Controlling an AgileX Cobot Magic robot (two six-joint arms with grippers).
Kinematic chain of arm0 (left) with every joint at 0, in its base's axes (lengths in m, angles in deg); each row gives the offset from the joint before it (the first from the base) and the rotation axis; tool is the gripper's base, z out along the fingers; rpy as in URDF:
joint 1: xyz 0 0 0.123 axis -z
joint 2: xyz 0 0 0 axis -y
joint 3: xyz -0.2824 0 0.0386 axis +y
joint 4: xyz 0.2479 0 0.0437 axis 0.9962 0 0.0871
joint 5: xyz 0 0 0 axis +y
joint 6: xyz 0.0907 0 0.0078 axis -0.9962 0 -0.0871
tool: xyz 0 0 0 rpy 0 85 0
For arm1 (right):
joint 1: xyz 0 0 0.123 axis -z
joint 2: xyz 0 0 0 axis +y
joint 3: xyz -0.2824 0 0.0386 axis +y
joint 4: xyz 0.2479 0 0.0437 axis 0.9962 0 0.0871
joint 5: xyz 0 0 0 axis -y
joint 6: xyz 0.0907 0 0.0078 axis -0.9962 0 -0.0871
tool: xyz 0 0 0 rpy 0 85 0
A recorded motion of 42 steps. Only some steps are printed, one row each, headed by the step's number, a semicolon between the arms.
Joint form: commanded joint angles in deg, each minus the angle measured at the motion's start. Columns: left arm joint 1, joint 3, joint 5, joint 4, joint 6, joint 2; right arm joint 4, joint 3, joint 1, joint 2, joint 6, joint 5.
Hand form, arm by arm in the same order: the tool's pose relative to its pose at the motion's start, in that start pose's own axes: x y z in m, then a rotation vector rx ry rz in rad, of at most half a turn. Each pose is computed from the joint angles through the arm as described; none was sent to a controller.
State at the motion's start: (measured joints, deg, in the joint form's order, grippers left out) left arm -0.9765 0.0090 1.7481 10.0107 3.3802 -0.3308; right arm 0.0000 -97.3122 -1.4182 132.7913 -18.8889 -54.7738
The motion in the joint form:
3: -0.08 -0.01 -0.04 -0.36 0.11 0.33; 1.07 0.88 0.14 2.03 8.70 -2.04
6: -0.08 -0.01 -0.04 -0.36 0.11 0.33; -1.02 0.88 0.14 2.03 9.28 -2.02
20: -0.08 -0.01 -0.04 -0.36 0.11 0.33; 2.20 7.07 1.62 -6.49 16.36 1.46
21: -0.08 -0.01 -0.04 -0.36 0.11 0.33; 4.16 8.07 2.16 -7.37 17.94 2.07
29: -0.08 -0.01 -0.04 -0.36 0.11 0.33; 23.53 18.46 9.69 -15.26 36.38 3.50
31: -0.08 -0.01 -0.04 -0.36 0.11 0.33; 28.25 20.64 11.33 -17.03 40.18 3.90
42: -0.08 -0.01 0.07 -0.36 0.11 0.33; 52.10 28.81 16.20 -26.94 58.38 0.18
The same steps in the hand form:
3: -0.0005 0.0001 -0.0005 -0.0018 -0.0064 -0.0082; 0.0086 -0.0026 0.0189 0.0071 0.0875 -0.1384
6: -0.0005 0.0001 -0.0005 -0.0018 -0.0064 -0.0082; 0.0077 -0.0052 0.0189 0.0353 0.0799 -0.1698
20: -0.0005 0.0001 -0.0005 -0.0018 -0.0064 -0.0082; 0.0157 -0.0153 -0.0233 -0.0309 -0.0103 -0.2346
21: -0.0005 0.0001 -0.0005 -0.0018 -0.0064 -0.0082; 0.0174 -0.0175 -0.0263 -0.0583 -0.0153 -0.2322
29: -0.0005 0.0001 -0.0005 -0.0018 -0.0064 -0.0082; 0.0396 -0.0545 -0.0487 -0.3057 -0.0302 -0.2070
31: -0.0005 0.0001 -0.0005 -0.0018 -0.0064 -0.0082; 0.0440 -0.0614 -0.0547 -0.3628 -0.0526 -0.1889
42: -0.0003 0.0001 -0.0005 -0.0019 -0.0045 -0.0082; 0.0677 -0.0692 -0.1043 -0.6734 -0.2048 -0.1702

